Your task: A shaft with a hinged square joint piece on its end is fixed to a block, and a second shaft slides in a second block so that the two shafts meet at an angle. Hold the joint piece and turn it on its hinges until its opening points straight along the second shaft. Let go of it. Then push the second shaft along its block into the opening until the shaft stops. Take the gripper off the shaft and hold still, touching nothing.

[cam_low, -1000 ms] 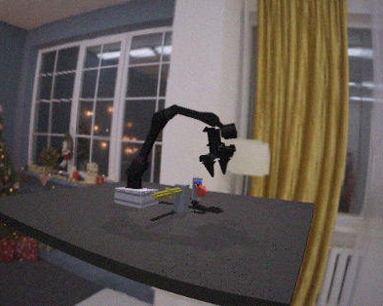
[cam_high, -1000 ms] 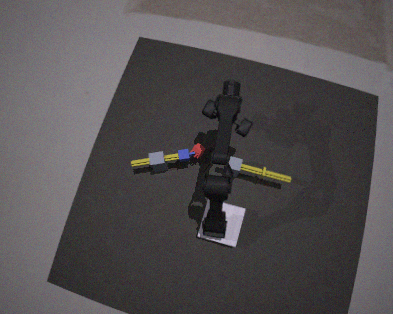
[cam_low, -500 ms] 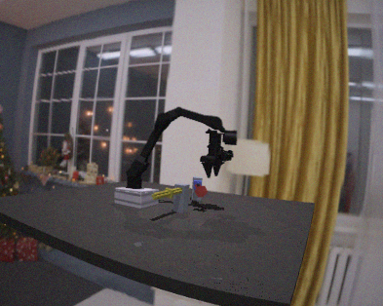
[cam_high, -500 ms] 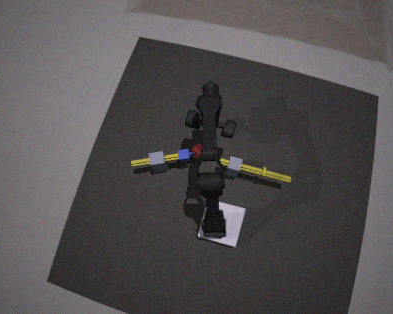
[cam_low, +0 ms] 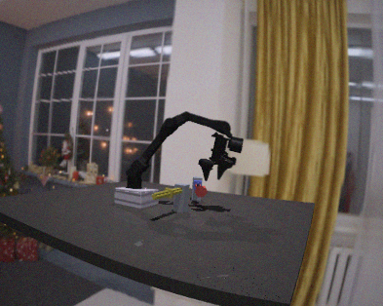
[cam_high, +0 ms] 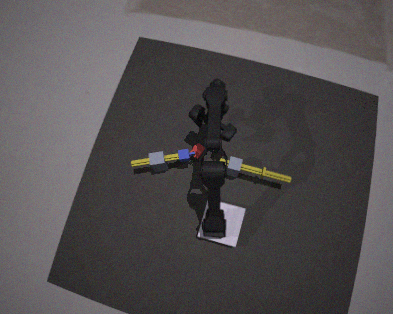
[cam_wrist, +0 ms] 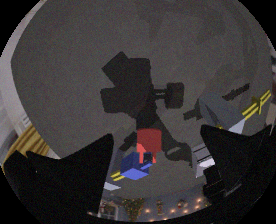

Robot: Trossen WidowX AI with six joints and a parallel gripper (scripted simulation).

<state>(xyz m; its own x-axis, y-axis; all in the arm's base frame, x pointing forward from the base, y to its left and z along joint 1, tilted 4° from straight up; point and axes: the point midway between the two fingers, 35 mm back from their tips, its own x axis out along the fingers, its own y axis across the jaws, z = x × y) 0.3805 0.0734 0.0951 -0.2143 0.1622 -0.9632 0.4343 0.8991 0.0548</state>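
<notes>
Now: gripper tip 60 mm past the red joint piece, 60 mm above it and 40 mm to the right of it.
</notes>
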